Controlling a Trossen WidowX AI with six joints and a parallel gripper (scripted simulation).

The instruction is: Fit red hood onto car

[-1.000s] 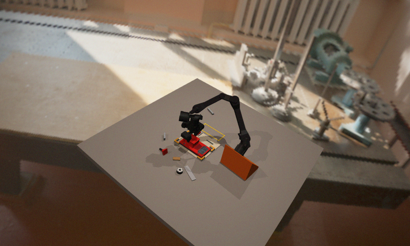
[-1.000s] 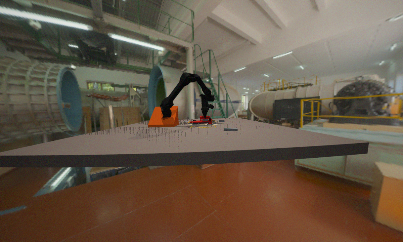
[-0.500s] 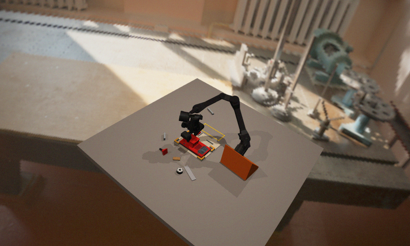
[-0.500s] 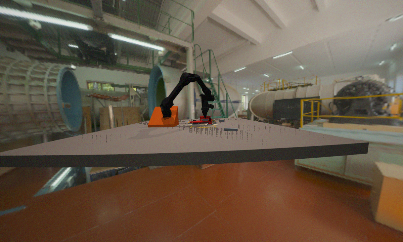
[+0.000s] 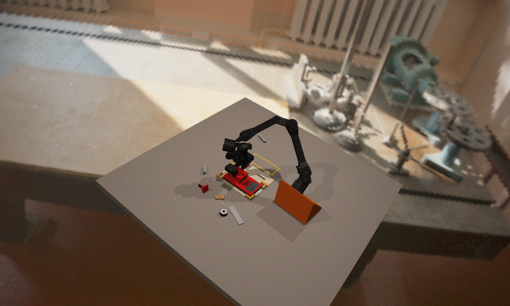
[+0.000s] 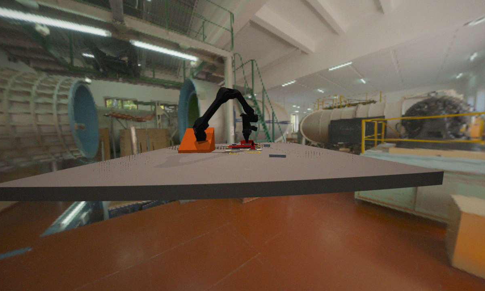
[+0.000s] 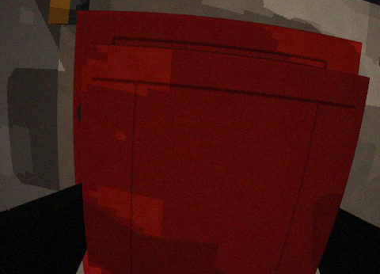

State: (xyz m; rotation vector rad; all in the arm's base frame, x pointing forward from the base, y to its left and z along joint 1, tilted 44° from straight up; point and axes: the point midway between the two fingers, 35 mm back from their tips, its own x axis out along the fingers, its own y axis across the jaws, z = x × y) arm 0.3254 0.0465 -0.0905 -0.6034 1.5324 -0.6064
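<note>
Now: gripper tip 20 mm above the grey engine block. The rest, counted from my gripper tip: red hood: 10 mm above; jig: 40 mm below, 30 mm to the right, 20 mm behind.
</note>
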